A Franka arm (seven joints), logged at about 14 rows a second.
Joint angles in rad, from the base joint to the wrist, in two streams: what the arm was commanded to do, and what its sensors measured. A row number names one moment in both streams.
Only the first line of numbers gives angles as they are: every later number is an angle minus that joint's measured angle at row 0.
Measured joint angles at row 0:
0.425 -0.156 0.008 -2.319 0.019 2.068 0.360
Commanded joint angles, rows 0 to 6:
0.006 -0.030 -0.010 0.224 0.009 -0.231 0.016
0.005 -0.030 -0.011 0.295 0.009 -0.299 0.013
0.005 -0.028 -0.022 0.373 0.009 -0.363 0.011
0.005 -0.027 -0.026 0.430 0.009 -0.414 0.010
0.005 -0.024 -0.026 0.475 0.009 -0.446 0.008
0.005 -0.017 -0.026 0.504 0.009 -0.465 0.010
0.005 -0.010 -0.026 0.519 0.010 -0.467 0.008
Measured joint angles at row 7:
-0.001 -0.048 -0.020 0.447 0.000 -0.430 0.000
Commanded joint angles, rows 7 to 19:
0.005 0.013 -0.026 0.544 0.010 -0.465 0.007
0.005 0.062 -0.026 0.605 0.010 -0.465 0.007
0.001 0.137 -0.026 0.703 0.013 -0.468 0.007
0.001 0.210 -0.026 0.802 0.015 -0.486 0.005
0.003 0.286 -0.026 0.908 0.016 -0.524 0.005
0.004 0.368 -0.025 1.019 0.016 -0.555 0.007
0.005 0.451 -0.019 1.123 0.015 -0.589 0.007
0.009 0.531 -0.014 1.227 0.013 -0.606 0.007
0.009 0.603 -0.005 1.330 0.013 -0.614 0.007
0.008 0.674 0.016 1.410 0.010 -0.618 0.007
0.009 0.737 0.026 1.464 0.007 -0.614 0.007
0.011 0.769 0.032 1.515 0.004 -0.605 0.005
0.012 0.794 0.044 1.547 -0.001 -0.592 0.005
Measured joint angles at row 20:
0.007 0.680 0.027 1.344 0.000 -0.548 0.000
